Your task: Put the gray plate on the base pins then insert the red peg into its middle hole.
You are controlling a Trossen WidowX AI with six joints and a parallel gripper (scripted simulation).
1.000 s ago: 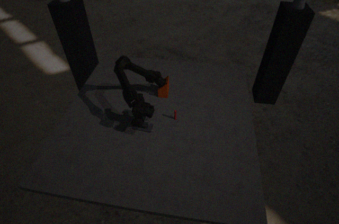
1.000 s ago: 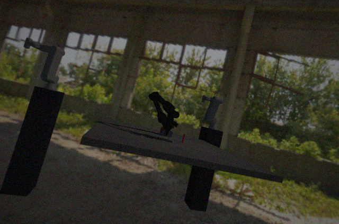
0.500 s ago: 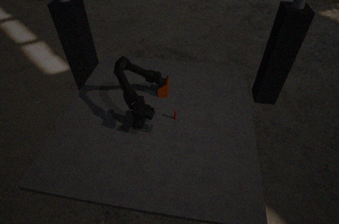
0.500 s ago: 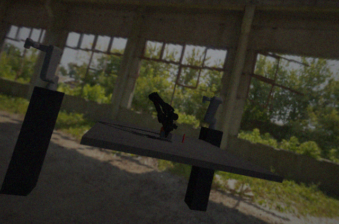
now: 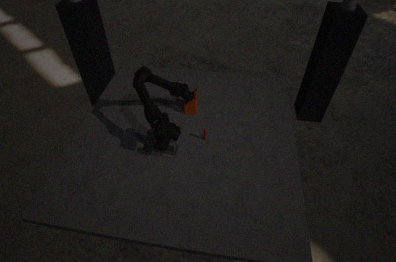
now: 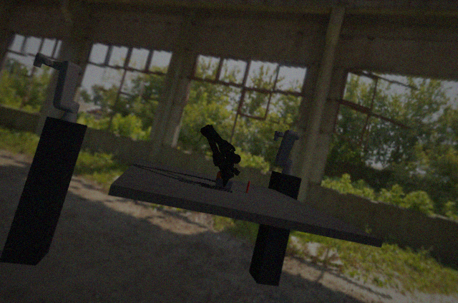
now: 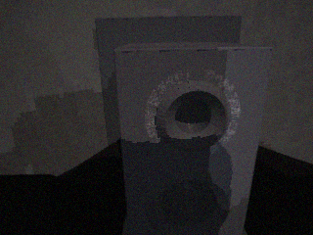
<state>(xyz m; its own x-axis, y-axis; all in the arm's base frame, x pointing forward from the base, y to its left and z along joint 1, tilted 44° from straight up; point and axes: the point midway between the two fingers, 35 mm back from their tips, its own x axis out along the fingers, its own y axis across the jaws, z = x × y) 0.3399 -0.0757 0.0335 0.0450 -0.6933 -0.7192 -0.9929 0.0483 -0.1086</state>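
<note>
The gray plate lies 3 cm above my gripper tip. Round my gripper tip: base 1 cm below; red peg 10 cm behind, 20 cm to the left, 2 cm above.
</note>
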